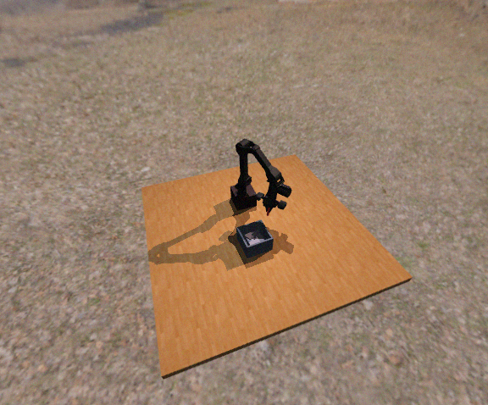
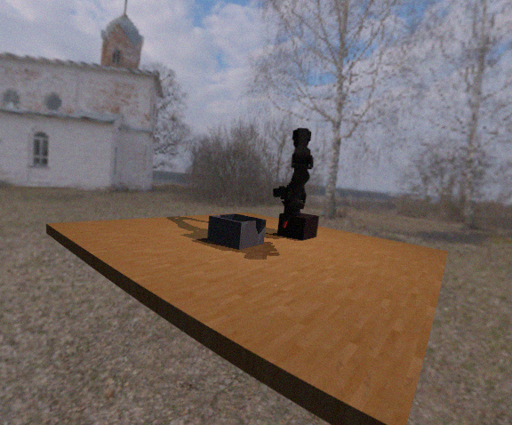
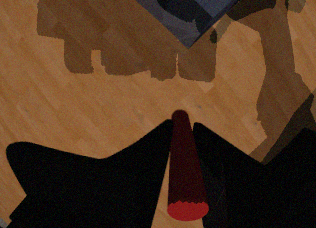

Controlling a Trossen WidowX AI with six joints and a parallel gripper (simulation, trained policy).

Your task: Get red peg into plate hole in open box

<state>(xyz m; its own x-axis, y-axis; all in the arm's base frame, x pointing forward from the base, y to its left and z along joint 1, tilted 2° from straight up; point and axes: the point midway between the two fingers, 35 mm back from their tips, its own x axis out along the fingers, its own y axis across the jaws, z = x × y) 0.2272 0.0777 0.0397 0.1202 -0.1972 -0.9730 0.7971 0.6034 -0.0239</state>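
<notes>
The plate lies 11 cm ahead of my gripper tip, 15 cm to the right of it and 6 cm below it. Also, from my gripper tip: red peg (1 cm to the left, 1 cm above); then box (11 cm ahead, 15 cm to the right, 7 cm below).
</notes>
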